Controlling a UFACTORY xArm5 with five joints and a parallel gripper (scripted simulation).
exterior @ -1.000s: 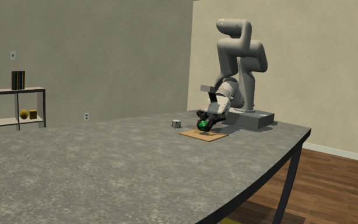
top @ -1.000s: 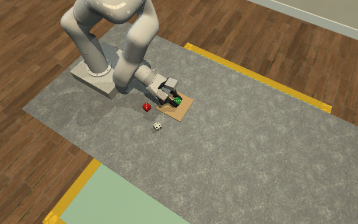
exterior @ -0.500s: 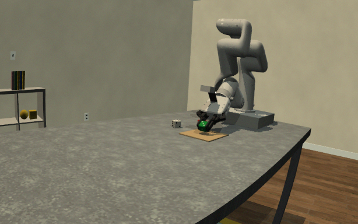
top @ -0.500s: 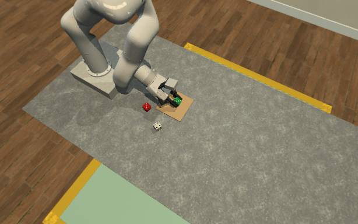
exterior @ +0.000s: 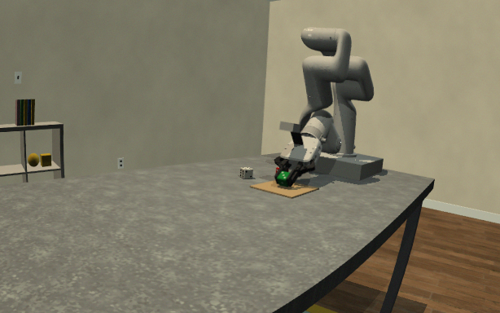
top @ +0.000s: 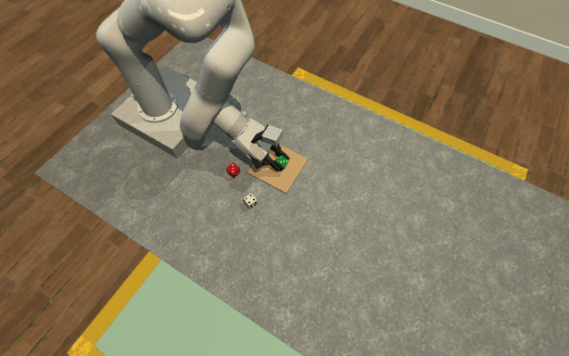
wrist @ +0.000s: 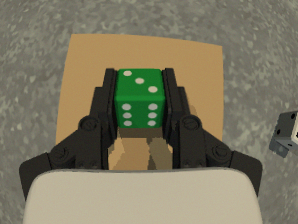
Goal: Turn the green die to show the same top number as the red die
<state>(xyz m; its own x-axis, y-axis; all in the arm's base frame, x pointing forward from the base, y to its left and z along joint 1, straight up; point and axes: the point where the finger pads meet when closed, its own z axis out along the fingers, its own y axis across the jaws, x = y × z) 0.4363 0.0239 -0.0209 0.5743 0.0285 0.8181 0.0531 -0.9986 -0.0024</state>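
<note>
Now: the green die 10 mm below my hand. Round my hand: red die 110 mm behind, 90 mm to the right, 20 mm below; then tan mat 30 mm below; then white die 150 mm to the right, 20 mm below, 10 mm behind.
</note>
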